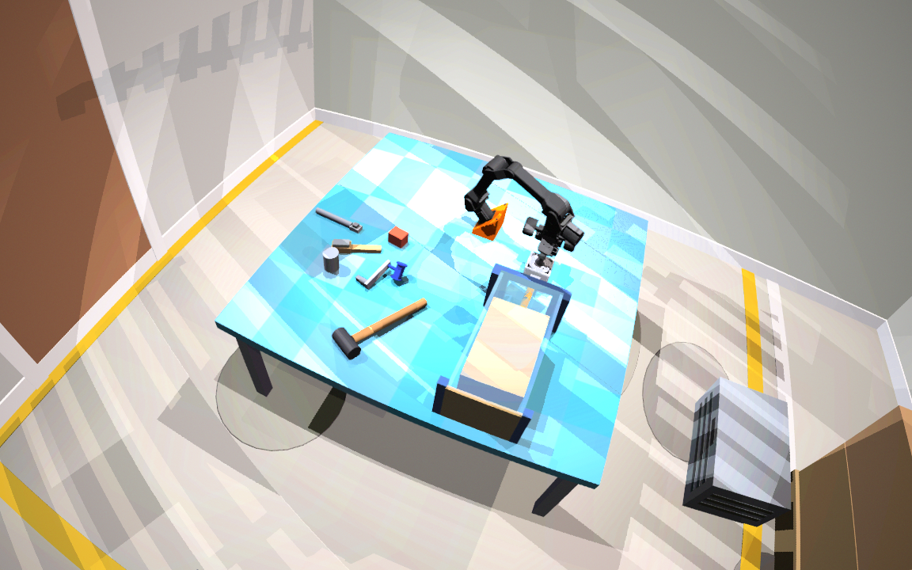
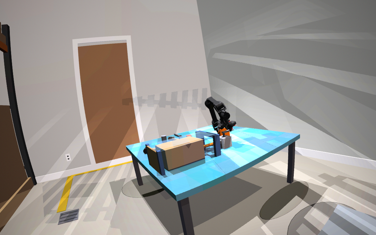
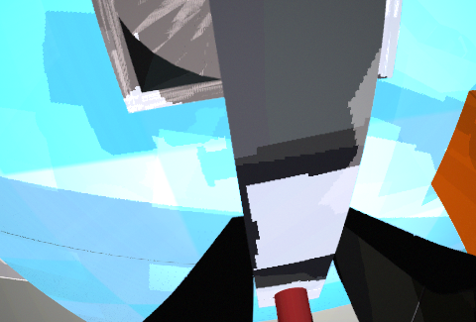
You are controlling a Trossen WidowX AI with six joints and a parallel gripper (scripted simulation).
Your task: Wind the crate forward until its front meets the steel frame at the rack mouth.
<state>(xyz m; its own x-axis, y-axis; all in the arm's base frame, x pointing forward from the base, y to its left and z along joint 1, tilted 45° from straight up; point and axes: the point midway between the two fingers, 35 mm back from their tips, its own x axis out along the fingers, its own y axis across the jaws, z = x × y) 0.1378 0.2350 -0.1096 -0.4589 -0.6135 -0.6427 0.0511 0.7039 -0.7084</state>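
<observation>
The red knob lies 30 mm behind my gripper tip and 50 mm above it. From my gripper tip the other things lie so: clear-panelled cubby: 480 mm ahead, 20 mm to the right; grey winch: 60 mm ahead, 10 mm to the right, 90 mm below; winch handle: 10 mm ahead, 20 mm above.
</observation>
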